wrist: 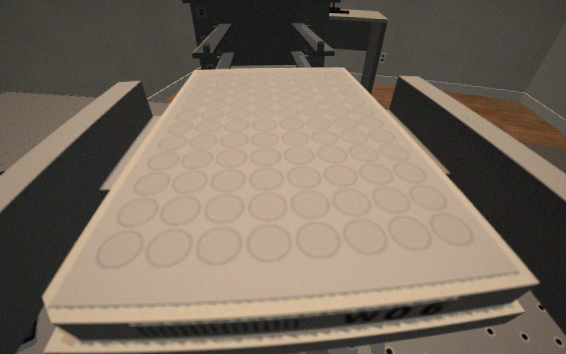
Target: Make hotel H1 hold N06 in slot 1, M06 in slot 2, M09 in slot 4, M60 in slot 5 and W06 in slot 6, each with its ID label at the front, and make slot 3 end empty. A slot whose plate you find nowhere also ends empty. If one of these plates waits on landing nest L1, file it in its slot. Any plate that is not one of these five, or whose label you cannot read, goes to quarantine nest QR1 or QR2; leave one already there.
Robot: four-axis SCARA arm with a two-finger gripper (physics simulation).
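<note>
Plate W06 (270, 165) is a pale plate with rows of round wells. It fills the middle of the wrist view, and its front label (395, 314) reads W06, with a barcode to the left. My gripper (274, 100) is shut on this plate, with one dark finger along each side. The dark hotel (260, 32) stands beyond the plate's far end, with the plate outside it. A slot marker (201, 12) on the hotel reads 3. The upper pair of rails near it shows no plate on it. The lower rails are partly hidden behind the held plate.
A side stand (360, 16) with a light top and a small dark object on it is behind the hotel, to the right. A grey surface with small holes (505, 345) shows at the bottom right. Wooden floor (500, 120) and grey walls are in the background.
</note>
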